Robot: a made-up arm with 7 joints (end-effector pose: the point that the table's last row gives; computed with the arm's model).
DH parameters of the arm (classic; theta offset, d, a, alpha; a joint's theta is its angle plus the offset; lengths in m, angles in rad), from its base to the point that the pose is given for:
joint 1: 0 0.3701 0 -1.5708
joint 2: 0 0 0 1.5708
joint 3: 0 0.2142 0.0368 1.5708
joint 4: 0 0 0.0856 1.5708
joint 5: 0 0.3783 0 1.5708
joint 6: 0 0 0.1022 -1.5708
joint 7: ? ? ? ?
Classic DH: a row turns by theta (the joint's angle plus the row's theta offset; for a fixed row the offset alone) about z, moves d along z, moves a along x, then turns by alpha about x.
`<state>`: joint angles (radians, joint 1 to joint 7).
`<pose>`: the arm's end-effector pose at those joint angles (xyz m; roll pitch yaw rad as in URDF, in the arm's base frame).
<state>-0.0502 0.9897 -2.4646 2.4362 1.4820 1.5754 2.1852</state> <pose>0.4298 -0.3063 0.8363 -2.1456 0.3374 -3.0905</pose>
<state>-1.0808 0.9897 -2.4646 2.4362 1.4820 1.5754 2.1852</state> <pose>-0.0416 -0.5261 0.8363 -2.1456 0.3374 2.1621</pose>
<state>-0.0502 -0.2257 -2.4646 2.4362 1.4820 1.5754 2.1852</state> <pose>-0.2962 -0.2698 0.9491 -0.7782 1.4739 -1.7900</pose>
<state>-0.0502 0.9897 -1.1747 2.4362 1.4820 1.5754 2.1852</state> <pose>0.6406 -0.2512 0.5199 2.9749 0.5846 -2.8802</pose>
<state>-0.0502 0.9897 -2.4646 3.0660 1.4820 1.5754 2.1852</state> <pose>0.6230 -0.1327 0.6846 -2.0705 -0.1915 -2.7470</pose>
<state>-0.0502 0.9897 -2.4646 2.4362 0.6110 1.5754 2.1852</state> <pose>0.3278 -0.3037 0.8786 -1.7619 0.0678 2.5261</pose>
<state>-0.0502 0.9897 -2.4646 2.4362 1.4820 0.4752 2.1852</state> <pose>0.4141 -0.1975 0.9702 -0.9945 0.3370 -2.4404</pose>
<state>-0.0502 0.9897 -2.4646 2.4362 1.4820 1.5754 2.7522</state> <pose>0.4298 -0.3063 0.8363 -2.3789 0.7819 2.7686</pose>
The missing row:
joint 7: 0 0.1305 0 0
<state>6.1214 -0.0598 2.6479 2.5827 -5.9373 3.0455 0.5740</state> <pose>-0.2006 0.0905 0.7796 3.0116 0.5059 2.2074</pose>
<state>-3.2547 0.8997 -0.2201 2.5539 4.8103 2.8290 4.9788</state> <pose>-0.4273 0.2125 0.5961 1.7545 1.1988 1.8196</pose>
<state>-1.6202 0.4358 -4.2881 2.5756 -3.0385 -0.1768 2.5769</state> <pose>0.2895 -0.1368 0.9825 -0.1440 -0.6421 -3.0257</pose>
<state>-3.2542 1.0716 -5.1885 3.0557 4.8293 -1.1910 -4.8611</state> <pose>-0.4121 0.0082 0.7739 0.1647 -0.3348 1.2026</pose>
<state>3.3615 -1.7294 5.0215 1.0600 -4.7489 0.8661 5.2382</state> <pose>-0.0588 0.5131 0.5628 -0.3341 0.1387 1.1865</pose>
